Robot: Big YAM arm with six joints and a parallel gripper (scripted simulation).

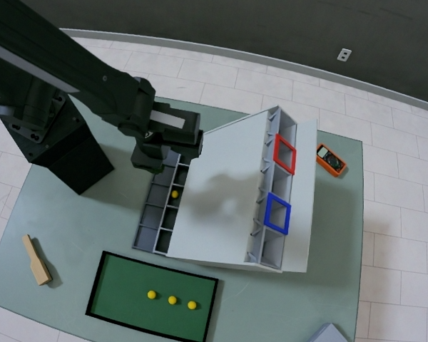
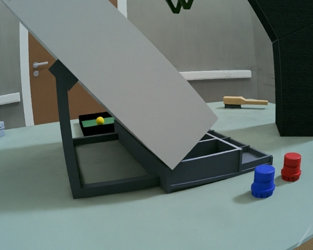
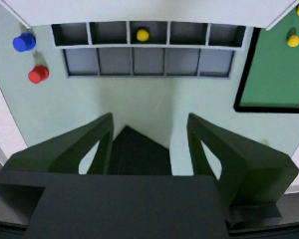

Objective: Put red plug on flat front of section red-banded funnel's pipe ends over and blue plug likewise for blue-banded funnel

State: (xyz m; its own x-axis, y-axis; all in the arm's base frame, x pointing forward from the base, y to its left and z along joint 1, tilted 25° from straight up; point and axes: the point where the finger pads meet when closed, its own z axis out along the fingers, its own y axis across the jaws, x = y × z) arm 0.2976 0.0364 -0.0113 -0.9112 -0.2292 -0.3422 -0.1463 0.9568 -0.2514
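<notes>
My gripper is now 32 cm to the left of the green marble tray, 30 cm above it and 7 cm short of it. Also, from my hand: sloped cover 14 cm ahead, 10 cm below, 3 cm to the left.
</notes>
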